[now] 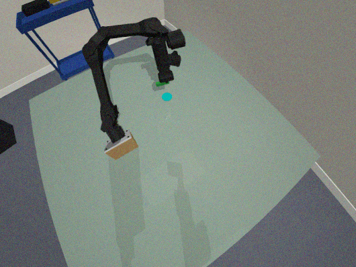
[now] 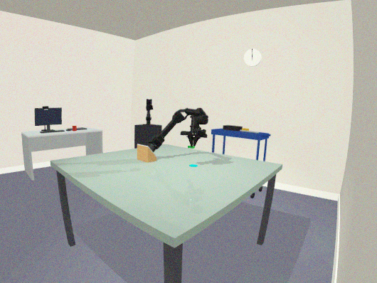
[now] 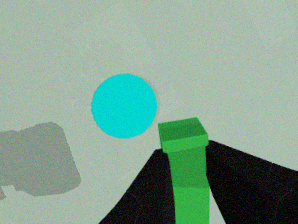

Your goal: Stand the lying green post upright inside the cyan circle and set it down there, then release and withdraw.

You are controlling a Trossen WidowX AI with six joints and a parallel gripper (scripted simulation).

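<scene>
My gripper tip is now 14 cm above the cyan circle and 1 cm to the right of it. Also, from my gripper tip: green post: 2 cm behind, 1 cm to the left.
</scene>
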